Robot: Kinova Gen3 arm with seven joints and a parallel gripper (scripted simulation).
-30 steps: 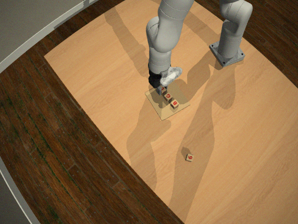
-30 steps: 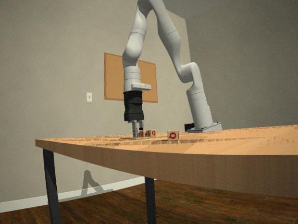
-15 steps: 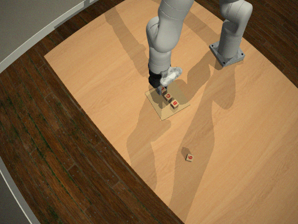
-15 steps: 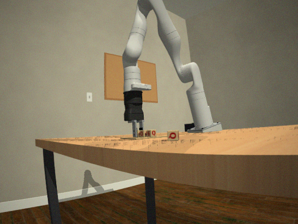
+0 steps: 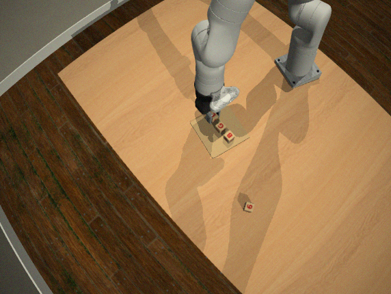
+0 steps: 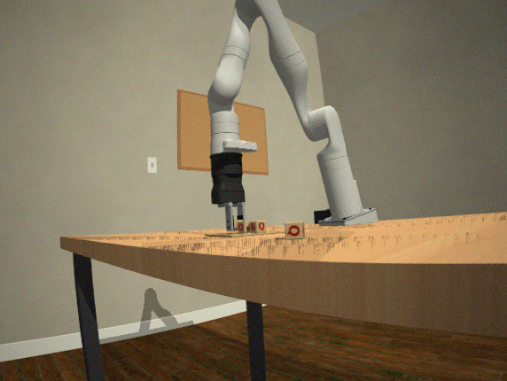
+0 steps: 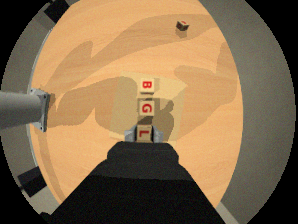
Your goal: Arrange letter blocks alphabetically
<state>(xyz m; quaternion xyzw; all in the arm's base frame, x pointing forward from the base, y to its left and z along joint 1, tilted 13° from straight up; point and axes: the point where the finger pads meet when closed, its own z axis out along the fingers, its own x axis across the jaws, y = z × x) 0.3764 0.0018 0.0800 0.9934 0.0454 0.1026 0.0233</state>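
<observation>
Now: the tan mat 40 mm to the left of my hand and 20 mm below it. From my hand the other things lie so: block marked B (80 mm to the left, 10 mm below, 10 mm behind).
</observation>
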